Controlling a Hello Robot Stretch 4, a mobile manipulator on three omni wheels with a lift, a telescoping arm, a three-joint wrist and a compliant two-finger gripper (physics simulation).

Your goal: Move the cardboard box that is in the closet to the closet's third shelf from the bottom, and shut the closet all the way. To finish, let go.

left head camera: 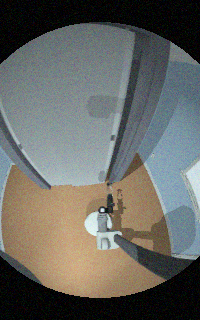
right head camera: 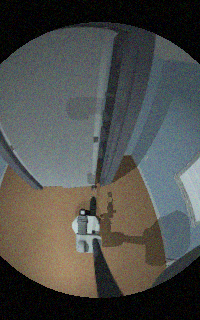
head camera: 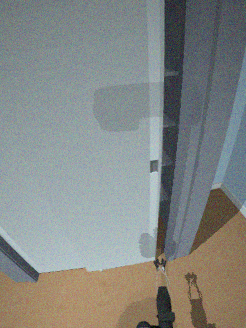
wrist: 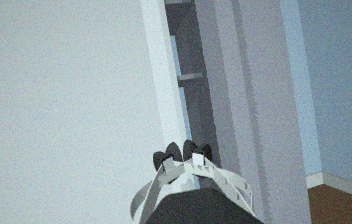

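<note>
The closet's pale sliding door covers most of the front. A narrow dark gap stands between its right edge and the grey right frame; shelf ends show in it, one shelf in the wrist view. The door's recessed handle is near that edge. My gripper is shut and empty, in front of the gap and low down in the head view. The cardboard box does not show in these views.
The closet's grey left frame stands at the door's left side. A blue wall is to the right, with a window further along. My white base is on the orange-brown floor. My arm's shadow falls right of it.
</note>
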